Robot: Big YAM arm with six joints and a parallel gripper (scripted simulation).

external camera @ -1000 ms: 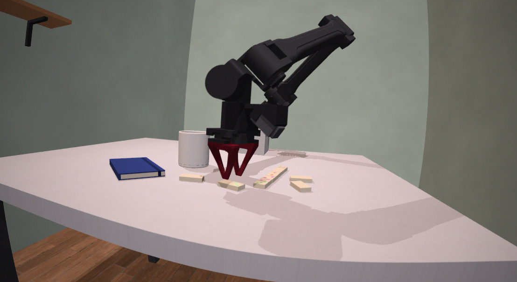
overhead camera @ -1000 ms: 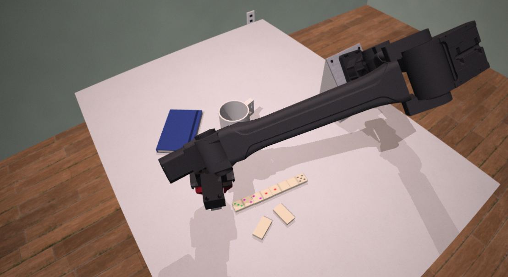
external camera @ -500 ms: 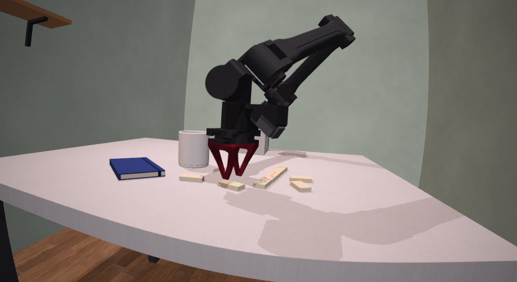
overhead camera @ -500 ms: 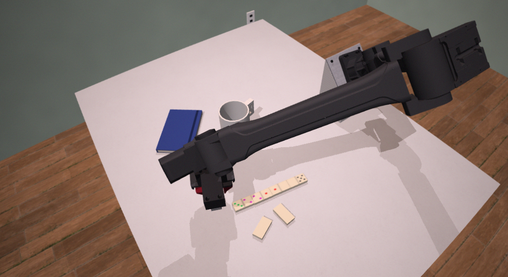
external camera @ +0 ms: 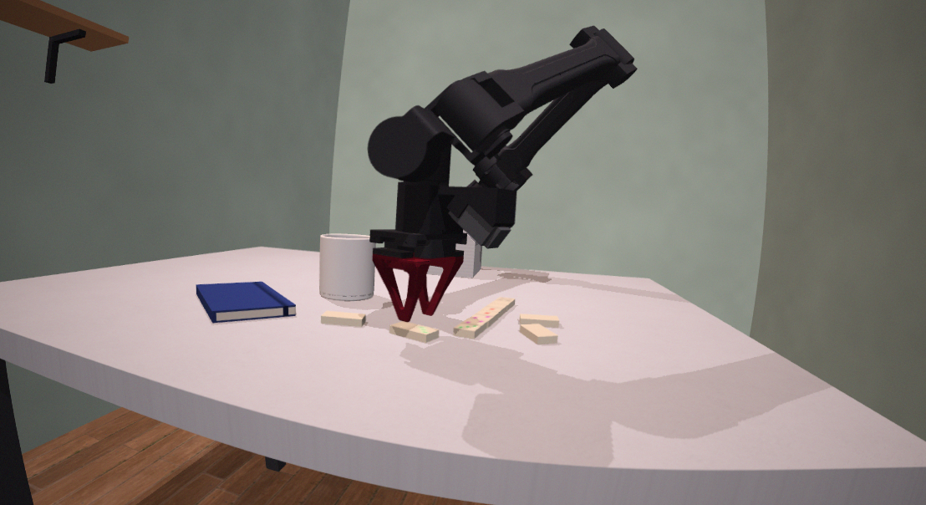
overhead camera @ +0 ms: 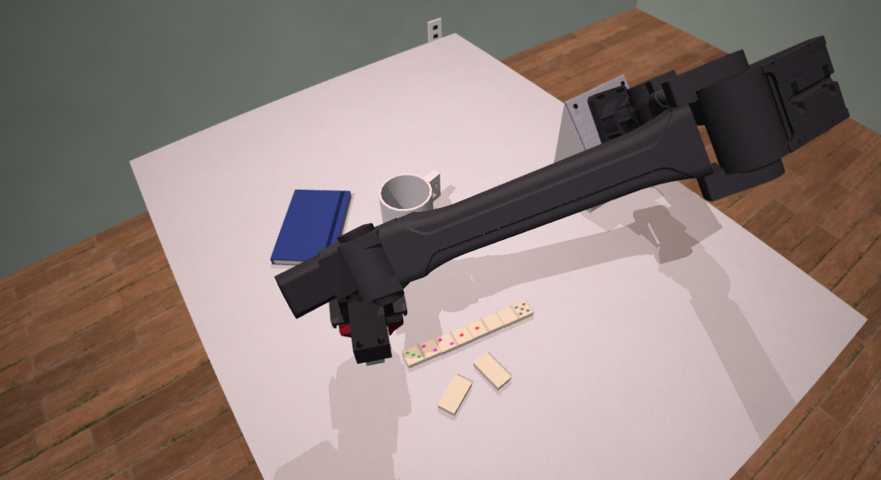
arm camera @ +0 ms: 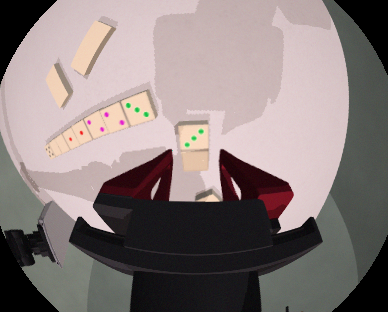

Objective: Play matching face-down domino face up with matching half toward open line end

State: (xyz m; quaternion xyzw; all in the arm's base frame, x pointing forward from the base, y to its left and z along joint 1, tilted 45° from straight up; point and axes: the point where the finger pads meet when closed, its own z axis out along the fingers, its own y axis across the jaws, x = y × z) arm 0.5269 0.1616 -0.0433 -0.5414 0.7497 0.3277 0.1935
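My hand is 3 cm above the domino. Also, from my hand: white mug: 16 cm behind, 18 cm to the right, 1 cm above; then blue notebook: 1 cm behind, 27 cm to the right, 2 cm below.
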